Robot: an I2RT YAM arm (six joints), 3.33 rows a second.
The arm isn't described. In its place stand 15 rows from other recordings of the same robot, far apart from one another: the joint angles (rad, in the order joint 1, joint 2, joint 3, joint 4, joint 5, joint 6), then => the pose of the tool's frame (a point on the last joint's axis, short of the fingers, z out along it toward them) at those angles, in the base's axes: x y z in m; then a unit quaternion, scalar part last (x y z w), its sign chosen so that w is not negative.
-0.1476 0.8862 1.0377 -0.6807 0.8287 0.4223 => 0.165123, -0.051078, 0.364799, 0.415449, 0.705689, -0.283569, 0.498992
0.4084 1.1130 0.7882 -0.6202 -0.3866 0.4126 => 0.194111, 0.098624, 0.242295, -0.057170, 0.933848, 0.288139, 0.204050
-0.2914 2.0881 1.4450 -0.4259 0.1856 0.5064 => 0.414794, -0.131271, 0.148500, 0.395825, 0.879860, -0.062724, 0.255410
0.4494 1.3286 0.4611 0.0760 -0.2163 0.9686 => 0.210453, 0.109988, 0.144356, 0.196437, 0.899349, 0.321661, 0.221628
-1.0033 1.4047 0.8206 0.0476 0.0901 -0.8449 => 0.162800, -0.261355, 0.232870, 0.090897, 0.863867, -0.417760, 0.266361
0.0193 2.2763 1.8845 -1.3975 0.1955 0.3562 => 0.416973, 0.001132, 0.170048, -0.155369, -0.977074, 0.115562, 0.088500
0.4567 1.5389 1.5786 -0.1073 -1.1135 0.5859 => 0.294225, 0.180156, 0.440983, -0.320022, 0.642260, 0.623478, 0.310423
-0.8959 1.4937 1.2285 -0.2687 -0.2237 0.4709 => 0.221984, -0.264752, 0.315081, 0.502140, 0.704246, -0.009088, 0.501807
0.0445 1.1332 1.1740 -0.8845 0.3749 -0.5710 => 0.222042, -0.003161, 0.342533, -0.215005, 0.895199, -0.259085, 0.292004
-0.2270 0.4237 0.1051 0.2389 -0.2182 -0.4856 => 0.137381, -0.023823, 0.193620, -0.167418, 0.714727, -0.160242, 0.659893
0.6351 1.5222 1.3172 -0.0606 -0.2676 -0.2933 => 0.287273, 0.223401, 0.357623, -0.424964, 0.667816, 0.206796, 0.575032
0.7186 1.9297 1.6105 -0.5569 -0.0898 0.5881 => 0.324770, 0.288284, 0.256677, -0.076494, 0.936336, 0.240219, 0.244373
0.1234 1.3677 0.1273 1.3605 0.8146 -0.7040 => 0.202366, -0.000996, 0.171585, 0.026539, 0.676898, -0.448459, 0.583086
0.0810 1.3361 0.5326 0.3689 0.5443 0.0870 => 0.267233, 0.003199, 0.191587, 0.147059, 0.811465, -0.182302, 0.535411
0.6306 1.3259 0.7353 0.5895 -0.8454 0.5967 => 0.218938, 0.192813, 0.282923, -0.300807, 0.640219, 0.608427, 0.359793
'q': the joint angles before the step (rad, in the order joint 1, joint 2, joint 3, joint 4, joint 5, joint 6). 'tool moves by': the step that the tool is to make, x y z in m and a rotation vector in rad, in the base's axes. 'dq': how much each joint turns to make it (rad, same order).
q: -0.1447 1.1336 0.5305 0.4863 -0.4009 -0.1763
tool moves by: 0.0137 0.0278 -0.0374 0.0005 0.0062 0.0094
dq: 0.1277 0.1550 -0.0754 0.2291 0.1175 0.0147
